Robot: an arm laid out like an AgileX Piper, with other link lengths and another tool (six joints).
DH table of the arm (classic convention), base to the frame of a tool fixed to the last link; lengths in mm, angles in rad. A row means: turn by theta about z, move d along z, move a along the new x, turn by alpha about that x. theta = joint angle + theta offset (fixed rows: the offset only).
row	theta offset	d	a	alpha
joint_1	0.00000	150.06	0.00	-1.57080
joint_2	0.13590	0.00	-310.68	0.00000
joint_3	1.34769	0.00	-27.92	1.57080
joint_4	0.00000	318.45	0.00	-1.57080
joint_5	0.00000	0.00	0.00	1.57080
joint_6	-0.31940	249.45	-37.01	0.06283
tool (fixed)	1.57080	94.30	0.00	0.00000
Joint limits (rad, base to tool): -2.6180..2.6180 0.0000..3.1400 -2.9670..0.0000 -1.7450..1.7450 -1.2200..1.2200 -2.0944..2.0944
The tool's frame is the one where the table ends.
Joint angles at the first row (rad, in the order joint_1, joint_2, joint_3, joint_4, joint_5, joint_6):
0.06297, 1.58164, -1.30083, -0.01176, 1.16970, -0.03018
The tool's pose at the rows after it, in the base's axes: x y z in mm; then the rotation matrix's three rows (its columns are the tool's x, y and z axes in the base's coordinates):
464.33, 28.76, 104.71; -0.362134, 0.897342, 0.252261; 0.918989, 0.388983, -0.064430; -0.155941, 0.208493, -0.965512
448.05, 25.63, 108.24; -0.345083, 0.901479, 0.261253; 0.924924, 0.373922, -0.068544; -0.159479, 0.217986, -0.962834
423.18, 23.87, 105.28; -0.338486, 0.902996, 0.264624; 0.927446, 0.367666, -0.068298; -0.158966, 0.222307, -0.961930
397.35, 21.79, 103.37; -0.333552, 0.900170, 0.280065; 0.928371, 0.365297, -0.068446; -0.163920, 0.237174, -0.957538
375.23, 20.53, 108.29; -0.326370, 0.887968, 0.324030; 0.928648, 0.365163, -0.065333; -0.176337, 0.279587, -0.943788
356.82, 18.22, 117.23; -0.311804, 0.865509, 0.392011; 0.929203, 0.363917, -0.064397; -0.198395, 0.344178, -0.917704
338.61, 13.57, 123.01; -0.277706, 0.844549, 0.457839; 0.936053, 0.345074, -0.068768; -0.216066, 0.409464, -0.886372
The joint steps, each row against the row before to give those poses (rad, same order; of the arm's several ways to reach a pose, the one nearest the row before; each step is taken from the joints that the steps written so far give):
0.00001, -0.04204, 0.02416, -0.01109, -0.00477, 0.02039
-0.00001, -0.06424, 0.06152, -0.00483, -0.00733, 0.01821
-0.00001, -0.08348, 0.09418, 0.00000, -0.01460, 0.00704
0.00002, -0.10048, 0.10357, -0.00145, -0.01928, 0.00342
-0.00001, -0.12349, 0.10264, 0.00000, -0.02545, -0.00001
0.00000, -0.14335, 0.10347, -0.00436, -0.03307, 0.00276
-0.00001, -0.14884, 0.10374, -0.01008, -0.02868, 0.02421

